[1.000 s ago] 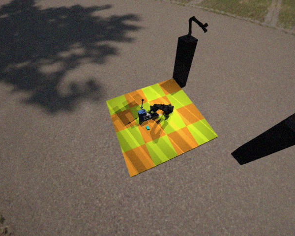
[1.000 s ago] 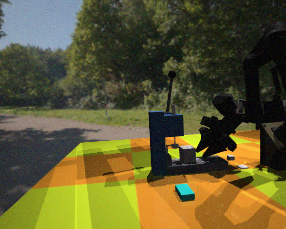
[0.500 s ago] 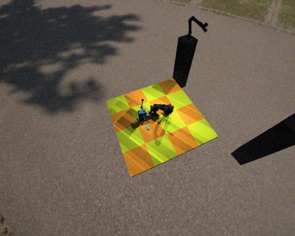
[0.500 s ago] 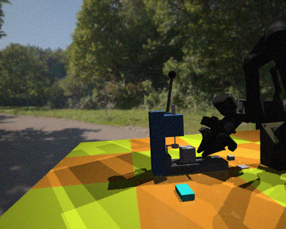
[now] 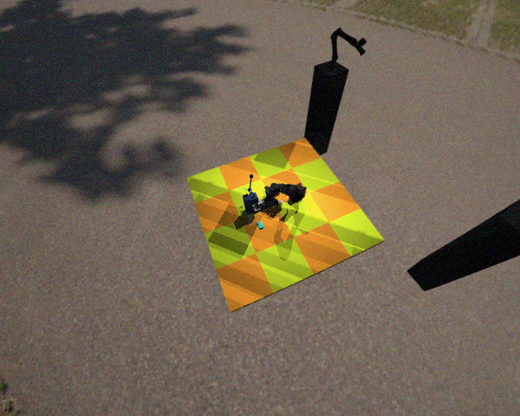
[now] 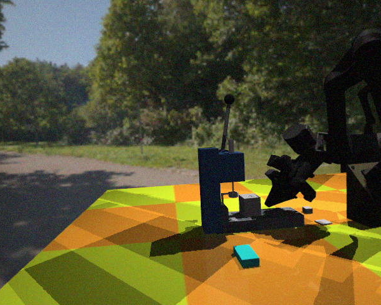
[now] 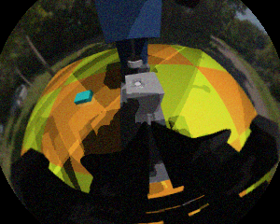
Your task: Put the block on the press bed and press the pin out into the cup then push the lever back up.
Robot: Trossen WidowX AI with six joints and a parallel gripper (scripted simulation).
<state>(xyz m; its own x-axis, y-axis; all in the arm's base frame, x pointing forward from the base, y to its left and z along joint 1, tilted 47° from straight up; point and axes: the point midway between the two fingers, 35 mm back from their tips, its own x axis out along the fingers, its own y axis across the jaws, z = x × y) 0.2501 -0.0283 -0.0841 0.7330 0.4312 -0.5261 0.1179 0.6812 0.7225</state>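
Now: gripper tip 220 mm below the lever, 80 mm short of it and 70 mm to the left of it. The rest, counted from my gripper tip: thin punch (100 mm above, 90 mm ahead); small grey cube (150 mm behind, 40 mm to the right, 40 mm below); flat grey plate (140 mm behind, 50 mm to the left, 50 mm below).
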